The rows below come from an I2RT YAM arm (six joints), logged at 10 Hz.
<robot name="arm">
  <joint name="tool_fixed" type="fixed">
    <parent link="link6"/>
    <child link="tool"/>
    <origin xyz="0 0 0" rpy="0 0 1.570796"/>
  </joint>
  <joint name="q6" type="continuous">
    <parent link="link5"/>
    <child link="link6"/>
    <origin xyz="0 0.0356 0.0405" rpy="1.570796 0 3.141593"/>
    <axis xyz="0 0 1"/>
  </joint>
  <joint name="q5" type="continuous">
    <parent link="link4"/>
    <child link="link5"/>
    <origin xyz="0.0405 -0.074 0.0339" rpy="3.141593 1.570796 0"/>
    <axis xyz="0 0 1"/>
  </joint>
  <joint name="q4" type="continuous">
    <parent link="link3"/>
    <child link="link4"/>
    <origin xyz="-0.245 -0.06 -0.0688" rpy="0 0 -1.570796"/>
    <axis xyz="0 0 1"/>
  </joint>
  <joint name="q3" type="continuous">
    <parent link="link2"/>
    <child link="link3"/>
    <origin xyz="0 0.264 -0.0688" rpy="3.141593 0 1.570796"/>
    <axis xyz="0 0 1"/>
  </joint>
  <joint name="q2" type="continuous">
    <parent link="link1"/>
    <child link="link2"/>
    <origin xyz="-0.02 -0.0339 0.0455" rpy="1.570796 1.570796 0"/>
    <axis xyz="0 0 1"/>
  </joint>
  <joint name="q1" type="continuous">
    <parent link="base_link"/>
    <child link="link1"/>
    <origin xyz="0 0 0.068" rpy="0 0 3.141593"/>
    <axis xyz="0 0 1"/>
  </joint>
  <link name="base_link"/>
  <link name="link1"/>
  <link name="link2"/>
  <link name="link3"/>
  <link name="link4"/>
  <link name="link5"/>
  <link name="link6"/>
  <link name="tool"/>
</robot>
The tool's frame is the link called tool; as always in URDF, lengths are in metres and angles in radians. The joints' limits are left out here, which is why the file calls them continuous.
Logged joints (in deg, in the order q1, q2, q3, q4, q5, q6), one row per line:
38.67 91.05 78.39 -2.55 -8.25 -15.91
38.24 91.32 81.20 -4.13 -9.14 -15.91
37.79 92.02 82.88 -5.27 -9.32 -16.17
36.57 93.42 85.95 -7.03 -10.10 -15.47
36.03 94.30 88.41 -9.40 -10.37 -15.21
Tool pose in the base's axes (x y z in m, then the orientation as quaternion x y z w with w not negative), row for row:
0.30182 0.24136 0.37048 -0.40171 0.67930 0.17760 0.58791
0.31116 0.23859 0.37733 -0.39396 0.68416 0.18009 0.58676
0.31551 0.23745 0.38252 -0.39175 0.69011 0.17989 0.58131
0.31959 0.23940 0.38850 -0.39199 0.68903 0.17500 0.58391
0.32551 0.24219 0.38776 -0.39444 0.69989 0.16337 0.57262
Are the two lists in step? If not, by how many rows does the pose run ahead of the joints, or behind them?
The pose runs 2 rows ahead of the joints: the pose in row i belongs to the joints in row i + 2.
